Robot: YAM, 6 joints.
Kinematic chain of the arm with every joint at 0, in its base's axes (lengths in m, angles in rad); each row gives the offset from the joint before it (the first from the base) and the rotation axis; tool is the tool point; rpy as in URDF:
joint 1: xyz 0 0 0.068 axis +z
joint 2: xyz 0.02 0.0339 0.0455 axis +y
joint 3: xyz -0.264 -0.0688 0 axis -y
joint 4: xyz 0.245 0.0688 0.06 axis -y
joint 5: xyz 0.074 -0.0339 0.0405 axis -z
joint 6: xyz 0.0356 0 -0.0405 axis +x
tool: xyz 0 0 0 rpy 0 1.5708 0
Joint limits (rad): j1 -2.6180..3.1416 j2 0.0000..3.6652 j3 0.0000..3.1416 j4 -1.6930..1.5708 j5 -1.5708..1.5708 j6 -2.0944..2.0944
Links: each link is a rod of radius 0.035 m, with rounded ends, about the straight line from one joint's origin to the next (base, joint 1, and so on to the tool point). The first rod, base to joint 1, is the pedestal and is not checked.
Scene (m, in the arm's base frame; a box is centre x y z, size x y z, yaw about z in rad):
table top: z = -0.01
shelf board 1: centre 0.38 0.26 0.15 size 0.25 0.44 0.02 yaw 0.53
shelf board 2: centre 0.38 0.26 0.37 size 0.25 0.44 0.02 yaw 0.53
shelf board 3: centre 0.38 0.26 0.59 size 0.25 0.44 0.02 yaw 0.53
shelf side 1: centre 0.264 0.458 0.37 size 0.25 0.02 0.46 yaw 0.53
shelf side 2: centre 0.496 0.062 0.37 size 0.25 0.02 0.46 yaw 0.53
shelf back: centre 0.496 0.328 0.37 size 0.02 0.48 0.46 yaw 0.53
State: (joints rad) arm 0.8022 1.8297 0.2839 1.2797 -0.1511 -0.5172
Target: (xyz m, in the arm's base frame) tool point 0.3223 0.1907 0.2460
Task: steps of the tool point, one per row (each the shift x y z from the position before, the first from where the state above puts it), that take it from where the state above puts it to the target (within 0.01 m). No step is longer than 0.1 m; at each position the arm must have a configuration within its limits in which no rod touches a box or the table.
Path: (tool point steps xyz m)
1: 0.0231 -0.0290 0.0768
2: -0.0031 -0.0441 0.0726
3: 0.0632 0.0368 0.0083
4: 0.0629 0.0371 -0.0083

